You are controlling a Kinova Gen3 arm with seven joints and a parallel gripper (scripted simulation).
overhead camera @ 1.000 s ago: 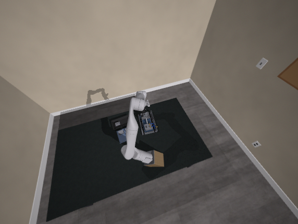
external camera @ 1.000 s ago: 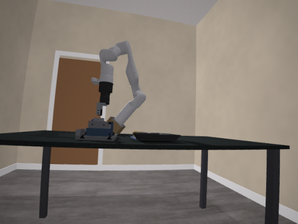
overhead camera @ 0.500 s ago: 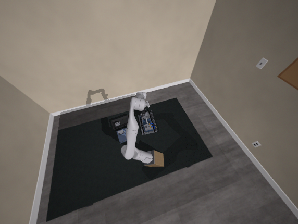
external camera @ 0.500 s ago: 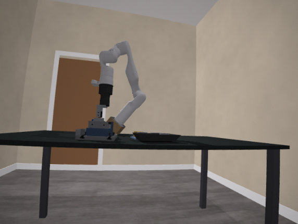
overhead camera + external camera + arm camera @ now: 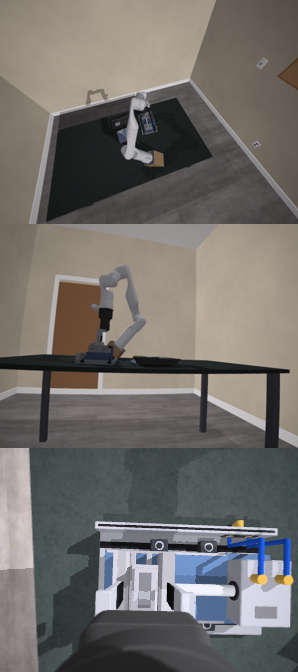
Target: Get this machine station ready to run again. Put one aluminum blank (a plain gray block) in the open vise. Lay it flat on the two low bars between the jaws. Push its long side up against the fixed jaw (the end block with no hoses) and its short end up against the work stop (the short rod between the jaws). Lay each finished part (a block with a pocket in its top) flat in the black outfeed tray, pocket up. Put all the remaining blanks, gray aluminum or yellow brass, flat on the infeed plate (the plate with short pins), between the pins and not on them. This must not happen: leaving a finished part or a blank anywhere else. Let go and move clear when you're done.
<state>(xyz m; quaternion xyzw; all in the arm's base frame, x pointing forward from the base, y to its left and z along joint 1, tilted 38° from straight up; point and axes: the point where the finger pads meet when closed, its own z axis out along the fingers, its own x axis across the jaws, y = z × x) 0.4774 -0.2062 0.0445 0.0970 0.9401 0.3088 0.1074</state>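
My hand is 70 mm past the vise, 10 mm to the right of it and 100 mm above it. Also, from my hand: bluish plate: 120 mm behind, 310 mm to the left, 130 mm below; then yellow brass blank: 170 mm behind, 260 mm to the left, 110 mm below.
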